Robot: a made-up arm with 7 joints.
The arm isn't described. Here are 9 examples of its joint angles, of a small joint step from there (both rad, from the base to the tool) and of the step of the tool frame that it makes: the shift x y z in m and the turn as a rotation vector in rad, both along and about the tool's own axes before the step.
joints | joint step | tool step
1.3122 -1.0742 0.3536 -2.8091 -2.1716 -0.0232 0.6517 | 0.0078 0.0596 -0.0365 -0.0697 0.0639 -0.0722 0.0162 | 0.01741 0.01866 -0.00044 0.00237 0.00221 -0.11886
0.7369 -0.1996 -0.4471 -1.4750 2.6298 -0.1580 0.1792 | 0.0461 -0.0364 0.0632 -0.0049 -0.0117 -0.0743 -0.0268 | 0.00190 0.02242 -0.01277 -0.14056 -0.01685 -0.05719
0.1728 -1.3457 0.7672 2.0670 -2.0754 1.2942 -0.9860 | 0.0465 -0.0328 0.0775 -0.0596 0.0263 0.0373 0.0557 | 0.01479 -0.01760 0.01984 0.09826 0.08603 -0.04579
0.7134 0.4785 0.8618 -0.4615 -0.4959 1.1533 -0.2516 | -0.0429 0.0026 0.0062 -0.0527 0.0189 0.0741 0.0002 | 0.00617 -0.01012 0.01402 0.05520 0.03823 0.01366
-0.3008 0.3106 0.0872 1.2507 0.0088 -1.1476 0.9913 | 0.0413 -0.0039 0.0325 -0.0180 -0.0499 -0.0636 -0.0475 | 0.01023 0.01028 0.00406 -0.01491 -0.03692 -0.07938
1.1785 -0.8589 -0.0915 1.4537 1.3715 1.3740 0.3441 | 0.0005 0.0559 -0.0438 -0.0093 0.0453 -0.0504 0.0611 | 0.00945 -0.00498 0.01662 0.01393 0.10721 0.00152
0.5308 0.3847 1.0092 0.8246 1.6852 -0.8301 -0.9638 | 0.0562 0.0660 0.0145 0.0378 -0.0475 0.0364 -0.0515 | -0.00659 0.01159 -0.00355 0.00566 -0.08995 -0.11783
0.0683 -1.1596 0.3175 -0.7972 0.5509 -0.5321 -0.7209 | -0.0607 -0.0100 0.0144 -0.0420 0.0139 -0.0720 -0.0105 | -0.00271 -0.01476 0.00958 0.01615 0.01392 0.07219
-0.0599 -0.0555 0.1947 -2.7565 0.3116 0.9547 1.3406 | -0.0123 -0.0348 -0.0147 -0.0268 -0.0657 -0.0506 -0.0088 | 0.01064 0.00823 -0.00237 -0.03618 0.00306 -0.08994
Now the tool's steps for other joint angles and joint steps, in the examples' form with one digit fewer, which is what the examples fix.
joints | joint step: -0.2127 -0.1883 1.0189 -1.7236 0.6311 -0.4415 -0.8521 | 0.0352 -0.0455 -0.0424 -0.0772 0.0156 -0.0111 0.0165
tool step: -0.0122 -0.0225 0.0049 0.0693 -0.0126 0.0872
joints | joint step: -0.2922 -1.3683 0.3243 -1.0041 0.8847 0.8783 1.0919 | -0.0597 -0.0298 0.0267 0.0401 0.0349 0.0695 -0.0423
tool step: -0.0207 -0.0038 0.0116 0.1377 -0.0829 0.0894
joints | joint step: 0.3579 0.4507 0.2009 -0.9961 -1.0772 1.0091 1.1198 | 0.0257 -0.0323 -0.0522 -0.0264 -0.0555 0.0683 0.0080
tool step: -0.0045 0.0004 -0.0118 -0.0288 -0.0221 0.0211
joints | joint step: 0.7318 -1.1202 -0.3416 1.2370 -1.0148 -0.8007 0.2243 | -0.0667 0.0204 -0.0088 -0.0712 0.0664 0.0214 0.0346
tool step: 0.0002 0.0069 -0.0225 -0.0145 -0.0252 -0.0446
